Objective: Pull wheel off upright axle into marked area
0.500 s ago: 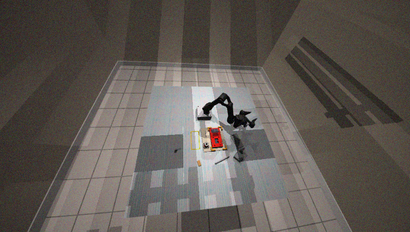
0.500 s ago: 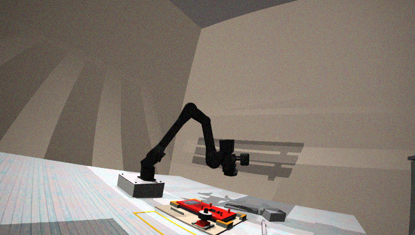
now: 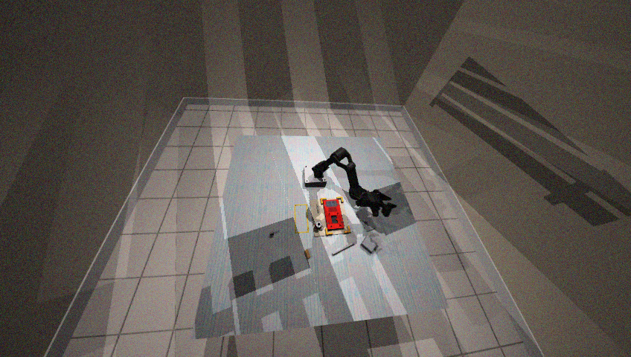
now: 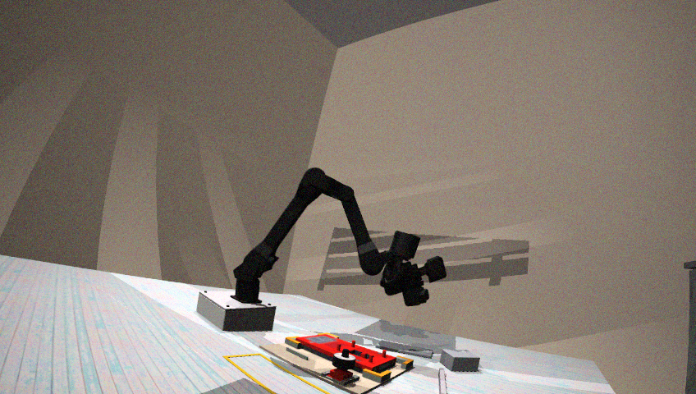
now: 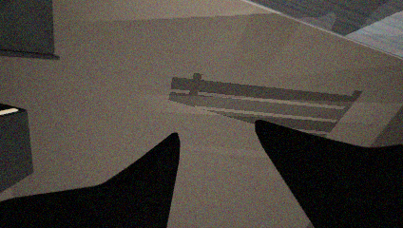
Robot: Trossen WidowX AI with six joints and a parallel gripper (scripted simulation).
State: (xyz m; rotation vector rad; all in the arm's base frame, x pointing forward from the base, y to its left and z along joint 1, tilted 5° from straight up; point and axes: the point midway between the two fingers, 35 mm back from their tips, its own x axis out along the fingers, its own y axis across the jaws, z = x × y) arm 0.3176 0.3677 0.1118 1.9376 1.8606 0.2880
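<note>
Now: the dark wheel 440 mm to the right of my gripper tip, 160 mm below it and 40 mm ahead of it. From my gripper tip the other things lie so: dark rod (300 mm to the right, 190 mm below, 190 mm ahead); then orange piece (520 mm to the right, 200 mm below, 190 mm ahead).
</note>
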